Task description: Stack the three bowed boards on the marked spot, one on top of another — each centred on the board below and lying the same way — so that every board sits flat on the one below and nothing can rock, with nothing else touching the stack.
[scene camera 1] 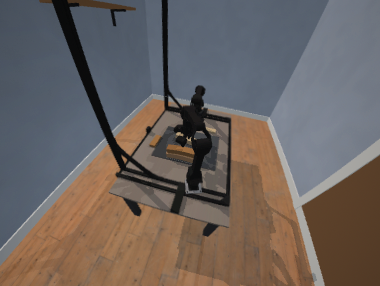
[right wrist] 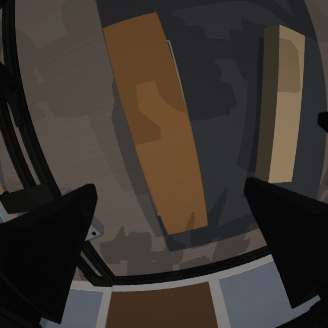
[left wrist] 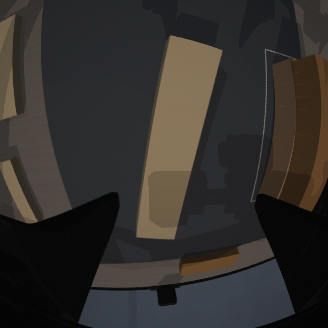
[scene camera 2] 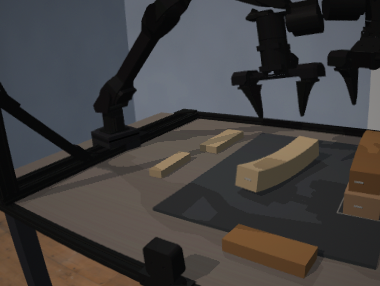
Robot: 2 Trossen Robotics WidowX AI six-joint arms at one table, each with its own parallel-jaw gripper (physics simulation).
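Places are measured from the left arm's base along level axes (x left, y back, z up), in metres.
Pixels of known places: left gripper, fingertip midpoint: (left wrist: 190, 201) (scene camera 2: 281, 117); right gripper, fingertip midpoint: (scene camera 1: 185, 143) (right wrist: 171, 188) (scene camera 2: 377, 107); left arm's base, origin of the base link: (scene camera 2: 114, 130); right arm's base, origin of the base link: (scene camera 1: 193, 185).
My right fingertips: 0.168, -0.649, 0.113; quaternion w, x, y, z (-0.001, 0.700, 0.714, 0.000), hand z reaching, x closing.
Note:
Ahead of a thing's pixels: the offset from my right fingertips to its middle, as dx, dy, dz. "pt": to the spot under its first point. Level surfaces: height alone.
An orange bowed board {-0.009, -0.003, -0.094} (scene camera 1: 180, 149) (scene camera 2: 369, 160) (left wrist: 307, 115) (right wrist: 160, 125) lies on a browner bowed board {-0.016, -0.008, -0.136} (scene camera 2: 361, 204) (left wrist: 284, 115) at the white outline {pt +0.049, +0.050, -0.159} (left wrist: 265, 90). Their contact is partly hidden. The pale bowed board {-0.056, +0.178, -0.129} (scene camera 2: 287, 162) (left wrist: 175, 135) (right wrist: 287, 110) lies apart on the dark mat {dz -0.159} (scene camera 2: 215, 200); in scene camera 2 its middle looks lower than its ends. My left gripper (scene camera 2: 281, 115) (left wrist: 190, 201) is open and empty above the pale board. My right gripper (right wrist: 171, 188) is open and empty above the orange board; in scene camera 2 it shows partly.
Two small pale blocks {-0.165, +0.409, -0.157} (scene camera 2: 172, 164) {+0.036, +0.427, -0.156} (scene camera 2: 222, 140) lie left of the mat in scene camera 2. An orange block {-0.297, +0.035, -0.154} (scene camera 1: 156, 141) (scene camera 2: 270, 250) (left wrist: 210, 261) lies at the mat's near edge there. A black box {pt -0.438, +0.093, -0.122} (scene camera 2: 164, 260) (left wrist: 167, 295) stands at the table frame.

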